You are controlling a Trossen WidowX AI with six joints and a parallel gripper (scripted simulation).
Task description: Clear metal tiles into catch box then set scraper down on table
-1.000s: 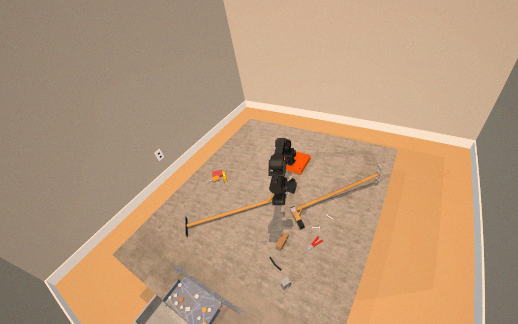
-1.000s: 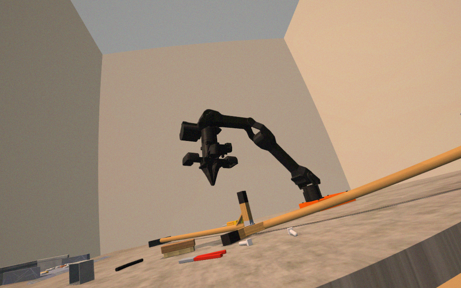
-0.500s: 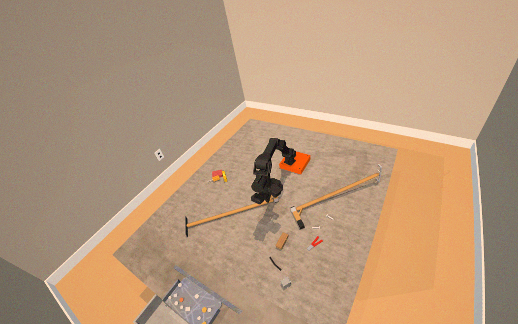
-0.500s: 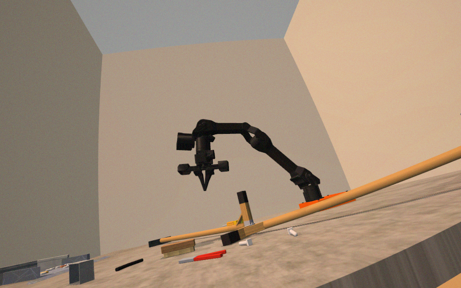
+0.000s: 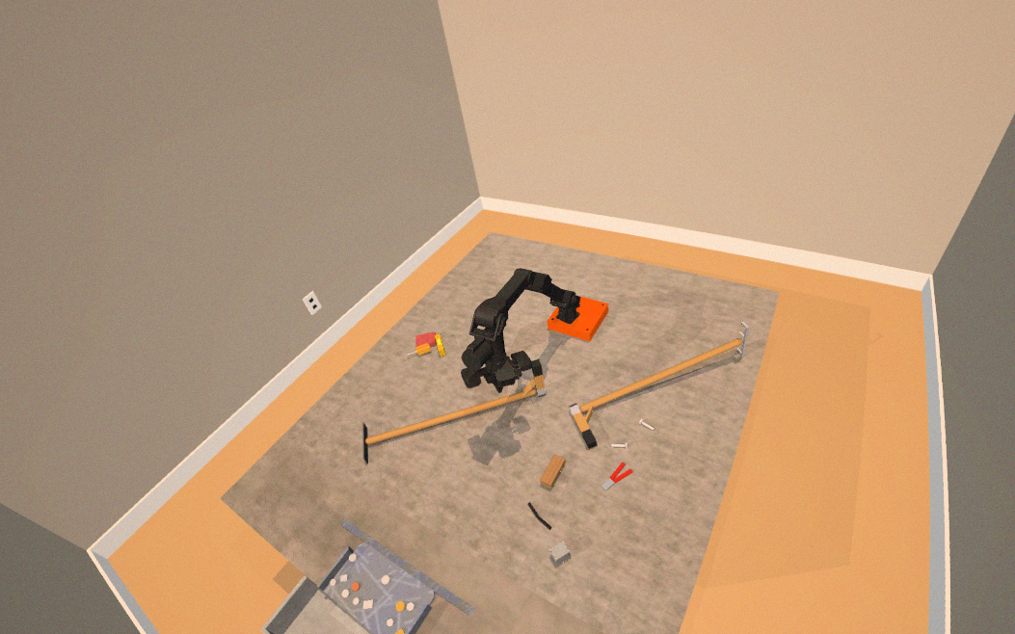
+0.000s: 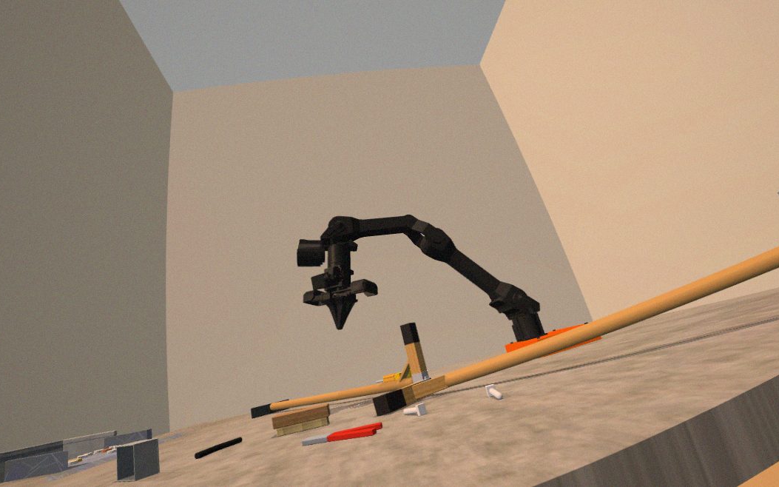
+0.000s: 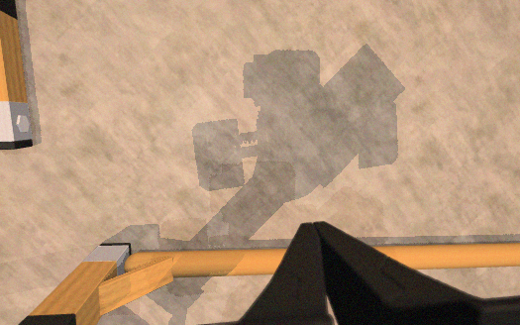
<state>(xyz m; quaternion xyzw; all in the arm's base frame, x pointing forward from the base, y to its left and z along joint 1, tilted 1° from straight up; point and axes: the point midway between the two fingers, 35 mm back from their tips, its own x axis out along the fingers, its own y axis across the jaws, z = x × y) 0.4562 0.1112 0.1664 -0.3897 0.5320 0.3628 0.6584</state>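
The long scraper is 80 mm ahead of my gripper tip, 160 mm to the right of it and 110 mm below it. Also, from my gripper tip: wooden block 50 mm ahead, 210 mm to the left, 160 mm below; then grey cube 210 mm ahead, 350 mm to the left, 150 mm below; then black strip 160 mm ahead, 250 mm to the left, 170 mm below.
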